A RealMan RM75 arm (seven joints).
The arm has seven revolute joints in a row. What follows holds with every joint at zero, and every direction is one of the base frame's. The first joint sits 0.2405 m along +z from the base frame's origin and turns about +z. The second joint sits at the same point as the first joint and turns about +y. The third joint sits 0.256 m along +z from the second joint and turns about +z. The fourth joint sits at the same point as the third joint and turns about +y. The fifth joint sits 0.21 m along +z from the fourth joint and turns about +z. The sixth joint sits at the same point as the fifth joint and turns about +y. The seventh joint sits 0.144 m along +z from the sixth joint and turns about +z. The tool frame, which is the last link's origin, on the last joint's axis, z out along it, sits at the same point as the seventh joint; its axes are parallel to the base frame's.
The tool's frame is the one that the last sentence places.
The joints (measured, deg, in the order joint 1, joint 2, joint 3, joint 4, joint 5, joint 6, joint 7), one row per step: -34.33 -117.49 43.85 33.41 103.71 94.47 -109.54; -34.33 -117.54 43.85 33.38 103.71 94.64 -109.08; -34.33 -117.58 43.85 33.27 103.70 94.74 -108.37; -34.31 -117.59 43.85 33.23 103.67 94.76 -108.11; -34.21 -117.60 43.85 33.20 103.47 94.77 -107.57; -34.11 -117.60 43.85 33.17 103.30 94.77 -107.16; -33.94 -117.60 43.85 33.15 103.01 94.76 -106.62; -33.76 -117.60 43.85 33.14 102.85 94.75 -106.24; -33.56 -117.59 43.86 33.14 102.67 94.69 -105.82; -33.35 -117.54 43.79 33.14 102.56 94.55 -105.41; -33.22 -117.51 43.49 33.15 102.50 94.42 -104.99
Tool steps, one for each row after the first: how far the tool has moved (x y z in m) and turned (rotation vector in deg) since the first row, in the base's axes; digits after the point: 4 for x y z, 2 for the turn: 0.0003 -0.0005 -0.0004 0.11 -0.01 -0.45; 0.0005 -0.0010 -0.0009 0.36 0.03 -0.99; 0.0004 -0.0012 -0.0010 0.48 0.04 -1.16; 0.0001 -0.0015 -0.0008 0.87 -0.02 -1.46; -0.0002 -0.0017 -0.0007 1.19 -0.07 -1.65; -0.0008 -0.0020 -0.0003 1.66 -0.17 -1.87; -0.0016 -0.0026 0.0000 1.97 -0.20 -1.96; -0.0026 -0.0030 0.0003 2.35 -0.20 -2.04; -0.0041 -0.0032 0.0009 2.82 -0.10 -2.03; -0.0053 -0.0029 0.0019 3.42 -0.08 -2.00
